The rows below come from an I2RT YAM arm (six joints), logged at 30 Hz.
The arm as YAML. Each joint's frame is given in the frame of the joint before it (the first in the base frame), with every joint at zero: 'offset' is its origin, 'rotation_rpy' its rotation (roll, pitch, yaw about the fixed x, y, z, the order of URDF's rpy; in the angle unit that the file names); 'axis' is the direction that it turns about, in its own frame. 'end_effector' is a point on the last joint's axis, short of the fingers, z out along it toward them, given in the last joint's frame.
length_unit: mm
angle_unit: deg
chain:
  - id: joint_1
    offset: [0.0, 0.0, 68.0]
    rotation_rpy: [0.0, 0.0, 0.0]
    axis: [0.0, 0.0, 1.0]
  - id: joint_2
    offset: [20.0, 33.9, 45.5]
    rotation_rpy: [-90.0, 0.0, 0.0]
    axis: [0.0, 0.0, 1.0]
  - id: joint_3
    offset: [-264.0, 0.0, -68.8]
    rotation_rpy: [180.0, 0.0, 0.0]
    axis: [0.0, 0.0, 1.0]
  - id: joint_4
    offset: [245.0, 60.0, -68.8]
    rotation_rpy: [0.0, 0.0, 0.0]
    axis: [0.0, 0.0, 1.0]
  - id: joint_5
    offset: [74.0, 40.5, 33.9]
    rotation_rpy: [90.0, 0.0, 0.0]
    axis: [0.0, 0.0, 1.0]
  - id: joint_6
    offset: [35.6, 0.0, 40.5]
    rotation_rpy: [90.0, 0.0, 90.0]
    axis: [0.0, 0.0, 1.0]
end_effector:
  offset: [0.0, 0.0, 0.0]
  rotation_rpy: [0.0, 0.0, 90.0]
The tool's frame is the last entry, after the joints.
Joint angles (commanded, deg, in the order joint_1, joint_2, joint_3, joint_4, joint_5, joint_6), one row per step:
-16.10 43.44 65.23 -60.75 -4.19 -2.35
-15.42 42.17 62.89 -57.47 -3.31 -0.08
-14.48 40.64 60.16 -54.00 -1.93 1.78
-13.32 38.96 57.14 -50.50 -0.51 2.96
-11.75 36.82 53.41 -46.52 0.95 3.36
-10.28 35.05 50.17 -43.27 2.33 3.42
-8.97 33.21 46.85 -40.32 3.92 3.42
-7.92 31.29 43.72 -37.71 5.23 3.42
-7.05 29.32 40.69 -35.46 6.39 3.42
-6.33 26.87 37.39 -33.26 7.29 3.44
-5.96 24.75 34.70 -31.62 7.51 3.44
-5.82 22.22 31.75 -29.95 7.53 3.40
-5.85 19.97 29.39 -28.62 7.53 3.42
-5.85 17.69 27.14 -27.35 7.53 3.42
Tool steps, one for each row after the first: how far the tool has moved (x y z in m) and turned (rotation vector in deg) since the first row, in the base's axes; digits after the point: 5 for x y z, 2 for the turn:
0.00151 0.00048 -0.00484 0.64 -2.32 -1.40
0.00258 0.00135 -0.01101 0.76 -4.62 -2.66
0.00344 0.00276 -0.01848 0.47 -6.75 -3.31
0.00390 0.00513 -0.02834 -0.38 -9.02 -3.13
0.00440 0.00733 -0.03758 -1.26 -10.68 -2.83
0.00431 0.00916 -0.04782 -2.20 -12.03 -2.86
0.00337 0.01070 -0.05763 -2.95 -13.35 -2.93
0.00191 0.01199 -0.06757 -3.58 -14.48 -3.07
-0.00070 0.01322 -0.07854 -4.05 -15.79 -3.16
-0.00307 0.01408 -0.08773 -4.20 -16.85 -3.01
-0.00607 0.01465 -0.09789 -4.32 -18.10 -2.89
-0.00882 0.01487 -0.10582 -4.40 -19.32 -2.96
-0.01146 0.01514 -0.11329 -4.50 -20.61 -2.99

